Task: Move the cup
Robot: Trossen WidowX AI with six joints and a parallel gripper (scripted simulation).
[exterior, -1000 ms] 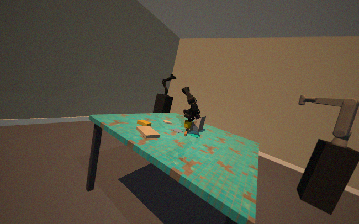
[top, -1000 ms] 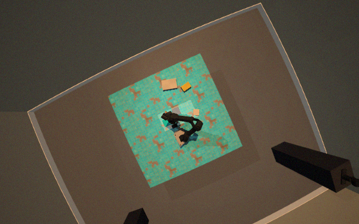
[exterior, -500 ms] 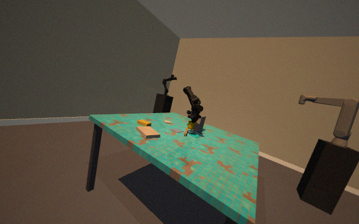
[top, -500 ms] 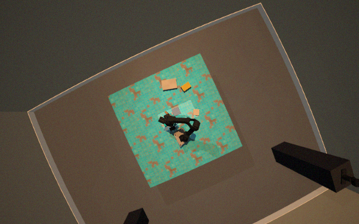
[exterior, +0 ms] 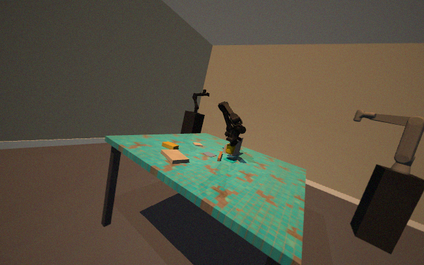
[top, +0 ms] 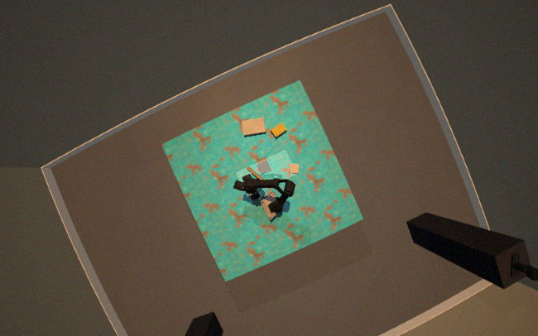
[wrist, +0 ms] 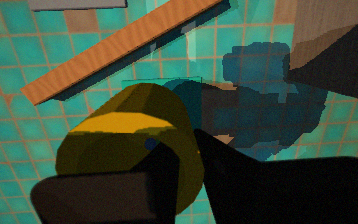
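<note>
The flat teal square lies 20 mm ahead of my gripper tip, 20 mm to the left of it and 100 mm below it. Round my gripper tip: yellow cup (20 mm ahead); blue marble (30 mm ahead, 20 mm to the left, 20 mm below); orange block (330 mm ahead, 370 mm to the right, 80 mm below).
</note>
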